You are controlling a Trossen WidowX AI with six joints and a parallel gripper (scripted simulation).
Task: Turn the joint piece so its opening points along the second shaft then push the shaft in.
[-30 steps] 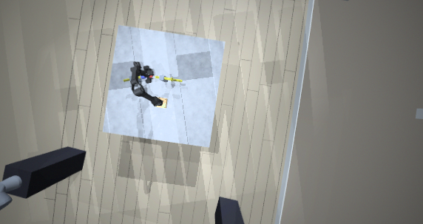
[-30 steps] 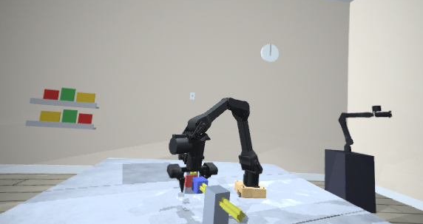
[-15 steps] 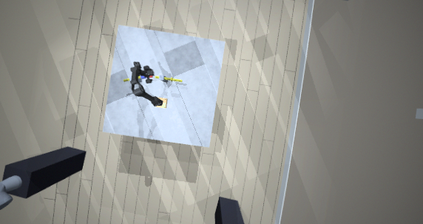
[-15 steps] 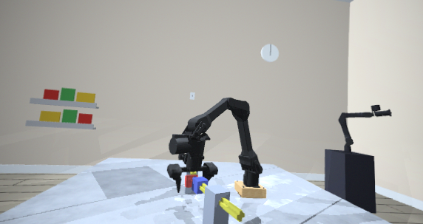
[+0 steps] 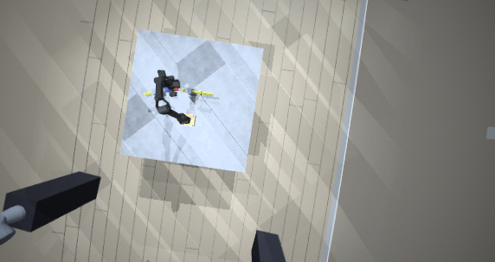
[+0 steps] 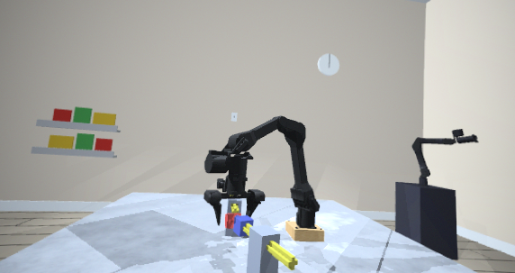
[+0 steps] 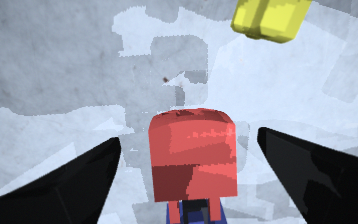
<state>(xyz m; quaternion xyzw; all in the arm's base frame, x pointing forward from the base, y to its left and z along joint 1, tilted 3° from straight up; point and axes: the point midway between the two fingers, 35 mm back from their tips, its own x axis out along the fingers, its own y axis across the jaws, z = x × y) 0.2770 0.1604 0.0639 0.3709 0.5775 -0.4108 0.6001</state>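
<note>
Right now my gripper tip is 1 cm below the red joint piece.
</note>
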